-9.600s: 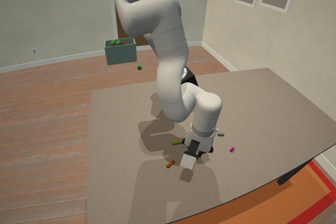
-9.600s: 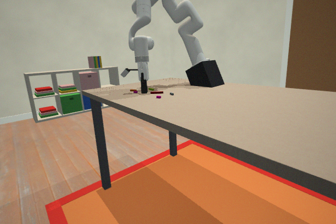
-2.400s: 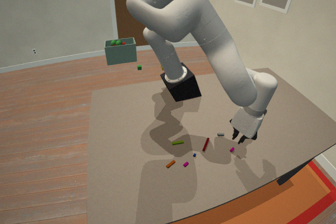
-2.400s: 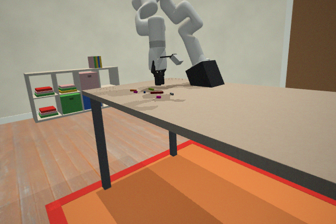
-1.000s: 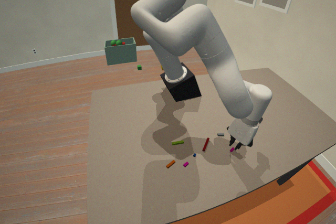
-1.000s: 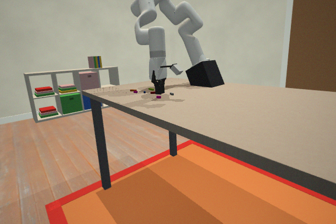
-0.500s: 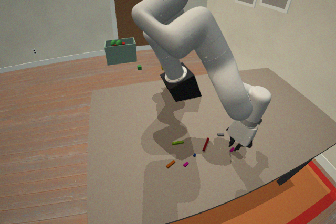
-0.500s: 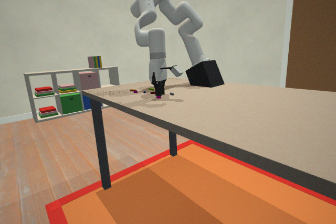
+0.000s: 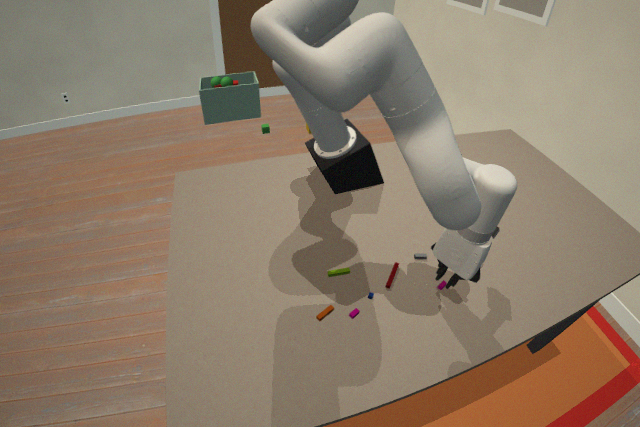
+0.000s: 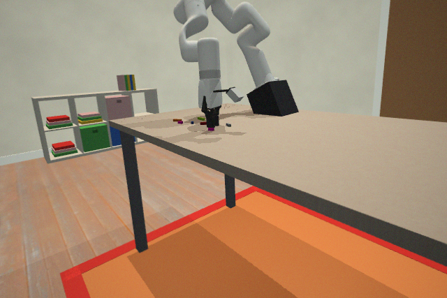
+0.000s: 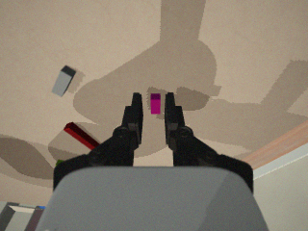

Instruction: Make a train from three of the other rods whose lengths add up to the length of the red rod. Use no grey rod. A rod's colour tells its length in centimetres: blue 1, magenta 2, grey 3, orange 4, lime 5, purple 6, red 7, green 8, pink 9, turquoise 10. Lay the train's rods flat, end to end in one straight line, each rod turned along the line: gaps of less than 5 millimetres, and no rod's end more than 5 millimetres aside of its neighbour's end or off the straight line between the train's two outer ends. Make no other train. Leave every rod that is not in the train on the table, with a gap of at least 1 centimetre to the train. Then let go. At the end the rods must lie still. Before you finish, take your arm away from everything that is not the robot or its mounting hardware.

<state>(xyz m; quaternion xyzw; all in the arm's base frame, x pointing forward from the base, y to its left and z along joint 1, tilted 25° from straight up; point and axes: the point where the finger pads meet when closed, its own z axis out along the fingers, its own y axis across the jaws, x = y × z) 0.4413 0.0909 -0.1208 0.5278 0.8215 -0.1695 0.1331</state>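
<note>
My hand is 18 cm to the left of the blue rod, 3 cm above it and 2 cm past it. The rest, counted from my hand: red rod: 11 cm to the right, 6 cm behind, 3 cm below; lime rod: 22 cm to the right, 10 cm behind, 3 cm below; grey rod: 9 cm behind, 3 cm below, 2 cm to the right.
</note>
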